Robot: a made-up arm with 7 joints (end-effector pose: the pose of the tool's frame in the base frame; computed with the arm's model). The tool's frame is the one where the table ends. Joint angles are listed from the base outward.
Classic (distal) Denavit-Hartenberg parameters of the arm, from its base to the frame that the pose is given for. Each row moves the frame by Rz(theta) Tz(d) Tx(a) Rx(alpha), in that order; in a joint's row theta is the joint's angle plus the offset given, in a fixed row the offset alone. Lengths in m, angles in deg.
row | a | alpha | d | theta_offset
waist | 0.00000 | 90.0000 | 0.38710 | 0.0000
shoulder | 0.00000 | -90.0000 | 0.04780 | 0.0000
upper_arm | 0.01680 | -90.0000 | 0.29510 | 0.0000
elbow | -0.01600 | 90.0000 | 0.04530 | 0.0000
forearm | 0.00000 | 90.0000 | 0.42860 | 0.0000
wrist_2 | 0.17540 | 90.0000 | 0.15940 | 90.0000
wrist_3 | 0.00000 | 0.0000 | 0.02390 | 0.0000
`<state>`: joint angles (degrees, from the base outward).
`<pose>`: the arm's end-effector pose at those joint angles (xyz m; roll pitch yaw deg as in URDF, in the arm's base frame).
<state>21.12 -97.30 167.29 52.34 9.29 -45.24 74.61</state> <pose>0.4691 0.3486 0.8180 -89.03 -9.44 119.08</pose>
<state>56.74 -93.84 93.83 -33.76 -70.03 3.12 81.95</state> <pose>0.8027 0.3149 0.2869 -179.48 21.07 -60.52</pose>
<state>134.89 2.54 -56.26 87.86 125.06 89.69 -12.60</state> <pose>0.1378 0.4978 0.4956 -85.89 24.50 -9.52</pose>
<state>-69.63 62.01 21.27 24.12 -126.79 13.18 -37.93</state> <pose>-0.1265 0.7641 0.8778 -20.15 -84.01 13.52</pose>
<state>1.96 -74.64 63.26 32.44 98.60 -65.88 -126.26</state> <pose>0.5883 0.4110 0.5987 66.72 11.37 -73.80</pose>
